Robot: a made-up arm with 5 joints.
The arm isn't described. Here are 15 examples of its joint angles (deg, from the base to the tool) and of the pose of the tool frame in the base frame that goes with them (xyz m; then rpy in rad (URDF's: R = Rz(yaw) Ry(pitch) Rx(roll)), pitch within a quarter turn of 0, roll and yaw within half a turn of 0).
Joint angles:
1: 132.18 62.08 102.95 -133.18 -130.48
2: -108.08 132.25 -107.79 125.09 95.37
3: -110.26 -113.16 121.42 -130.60 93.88
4: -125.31 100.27 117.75 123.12 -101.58
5: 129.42 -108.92 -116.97 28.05 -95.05
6: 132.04 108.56 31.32 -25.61 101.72
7: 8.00 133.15 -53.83 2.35 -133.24
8: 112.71 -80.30 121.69 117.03 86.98
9: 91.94 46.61 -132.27 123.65 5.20
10: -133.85 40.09 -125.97 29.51 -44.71
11: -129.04 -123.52 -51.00 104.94 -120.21
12: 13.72 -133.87 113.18 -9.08 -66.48
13: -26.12 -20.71 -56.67 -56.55 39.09
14: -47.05 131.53 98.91 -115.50 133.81
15: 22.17 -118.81 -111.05 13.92 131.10
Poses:
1: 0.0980 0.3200 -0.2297 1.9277 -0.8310 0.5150
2: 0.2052 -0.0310 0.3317 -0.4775 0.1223 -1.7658
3: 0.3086 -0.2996 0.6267 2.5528 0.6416 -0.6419
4: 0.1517 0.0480 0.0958 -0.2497 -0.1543 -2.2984
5: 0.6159 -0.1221 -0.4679 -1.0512 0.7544 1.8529
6: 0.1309 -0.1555 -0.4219 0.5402 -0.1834 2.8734
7: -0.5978 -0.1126 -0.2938 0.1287 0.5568 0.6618
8: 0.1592 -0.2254 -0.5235 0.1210 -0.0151 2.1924
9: 0.0161 -0.1355 -0.6161 1.0264 -0.3502 -2.7903
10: 0.5327 0.0426 0.6360 2.7239 -0.4354 -1.2350
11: 0.6110 -0.2245 0.6413 -2.4362 -0.6032 2.1373
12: -0.1758 -0.3397 -0.0887 1.9076 0.6709 -1.8934
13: -0.5122 -0.1543 0.0864 -0.1615 0.7585 -1.5707
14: -0.1534 -0.0865 0.7542 3.0439 -0.1425 1.3151
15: -0.3689 0.0199 -0.0869 -1.6885 -0.5191 2.3002
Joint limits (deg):
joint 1: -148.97..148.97
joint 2: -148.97..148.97
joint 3: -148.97..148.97
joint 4: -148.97..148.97
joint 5: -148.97..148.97
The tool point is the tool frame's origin. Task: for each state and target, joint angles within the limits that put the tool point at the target. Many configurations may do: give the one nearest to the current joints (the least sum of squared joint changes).
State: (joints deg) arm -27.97 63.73 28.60 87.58 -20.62
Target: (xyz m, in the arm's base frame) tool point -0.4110 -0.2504 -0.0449
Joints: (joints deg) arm -20.55 48.52 5.69 91.37 -43.04
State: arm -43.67 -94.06 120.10 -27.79 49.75
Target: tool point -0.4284 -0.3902 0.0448
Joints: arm -5.70 -94.93 118.72 -18.34 12.51
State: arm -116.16 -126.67 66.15 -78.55 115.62
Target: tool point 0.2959 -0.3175 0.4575
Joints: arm -145.87 -118.79 54.31 -64.85 111.69
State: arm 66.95 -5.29 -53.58 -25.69 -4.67
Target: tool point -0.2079 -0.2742 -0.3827
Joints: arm 40.67 -20.38 -41.77 -2.85 24.70
